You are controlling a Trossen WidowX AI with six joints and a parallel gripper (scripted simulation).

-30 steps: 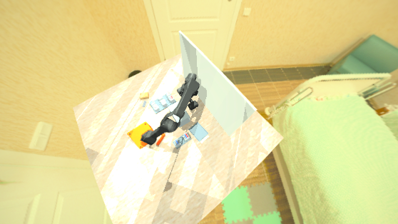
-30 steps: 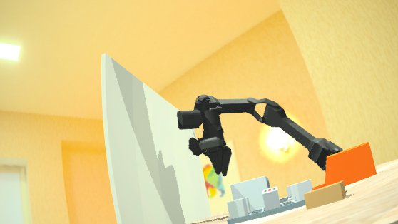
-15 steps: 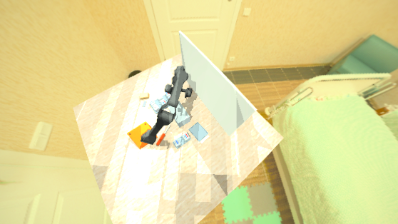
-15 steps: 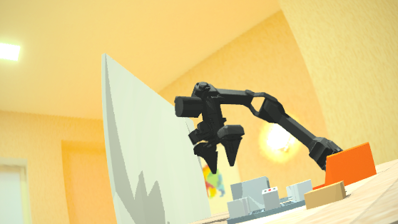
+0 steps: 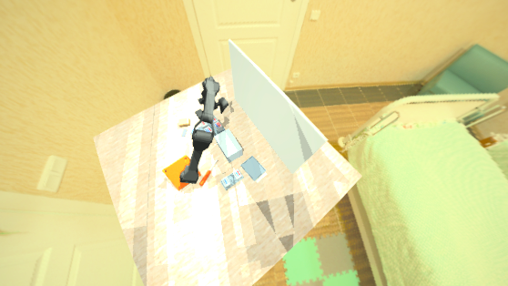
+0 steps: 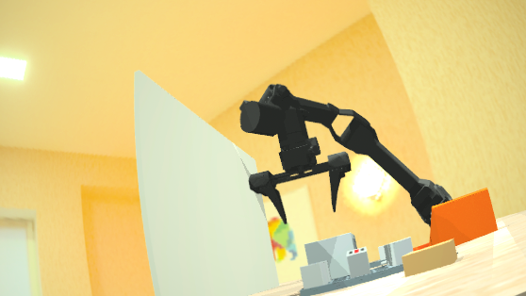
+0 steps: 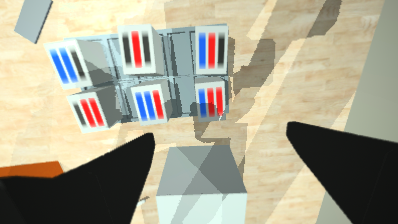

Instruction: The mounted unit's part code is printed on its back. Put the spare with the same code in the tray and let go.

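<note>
The grey mounted unit lies 160 mm to the right of my gripper tip, 90 mm below it and 30 mm behind it. Also, from my gripper tip: striped spare: 340 mm to the right, 100 mm below, 100 mm behind; tan block: 180 mm to the left, 160 mm behind, 120 mm below.
</note>
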